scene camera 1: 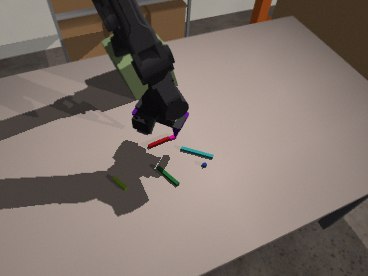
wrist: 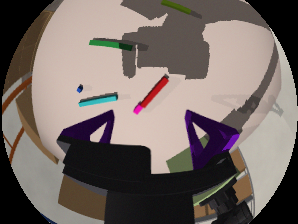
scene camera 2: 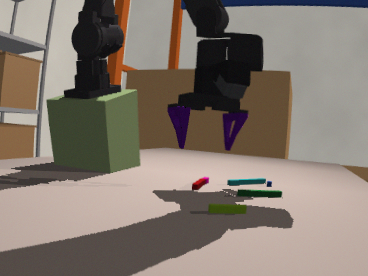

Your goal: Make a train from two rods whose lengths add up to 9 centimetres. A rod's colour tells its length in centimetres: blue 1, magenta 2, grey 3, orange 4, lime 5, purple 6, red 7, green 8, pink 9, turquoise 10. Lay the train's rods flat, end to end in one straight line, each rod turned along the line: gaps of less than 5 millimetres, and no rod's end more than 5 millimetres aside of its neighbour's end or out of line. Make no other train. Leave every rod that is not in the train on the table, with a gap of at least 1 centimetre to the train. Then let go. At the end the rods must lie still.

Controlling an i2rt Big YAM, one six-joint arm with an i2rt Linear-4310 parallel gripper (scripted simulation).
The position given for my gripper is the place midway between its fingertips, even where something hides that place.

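Note:
My gripper [scene camera 2: 205, 149] is in view, and it also appears in the wrist view [wrist: 149, 113].

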